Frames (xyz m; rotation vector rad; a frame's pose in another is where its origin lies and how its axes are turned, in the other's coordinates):
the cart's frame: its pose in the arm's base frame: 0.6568 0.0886 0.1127 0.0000 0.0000 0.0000
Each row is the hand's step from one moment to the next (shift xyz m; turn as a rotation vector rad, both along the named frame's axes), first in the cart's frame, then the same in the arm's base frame.
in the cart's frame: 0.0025 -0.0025 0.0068 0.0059 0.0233 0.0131
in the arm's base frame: 0.0025 -0.0025 0.0068 0.0059 0.0233 0.0131
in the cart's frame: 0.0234 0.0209 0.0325 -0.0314 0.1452 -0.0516
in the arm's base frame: 0.0234 0.0209 0.0325 -0.0314 0.1452 -0.0516
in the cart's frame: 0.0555 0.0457 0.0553 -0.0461 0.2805 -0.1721
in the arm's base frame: 0.0555 0.0457 0.0553 -0.0461 0.2805 -0.1721
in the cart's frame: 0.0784 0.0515 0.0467 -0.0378 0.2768 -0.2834
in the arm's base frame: 0.0784 0.0515 0.0467 -0.0378 0.2768 -0.2834
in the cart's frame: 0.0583 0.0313 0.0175 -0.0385 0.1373 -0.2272
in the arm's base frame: 0.0583 0.0313 0.0175 -0.0385 0.1373 -0.2272
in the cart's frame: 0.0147 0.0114 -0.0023 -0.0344 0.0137 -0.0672
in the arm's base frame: 0.0147 0.0114 -0.0023 -0.0344 0.0137 -0.0672
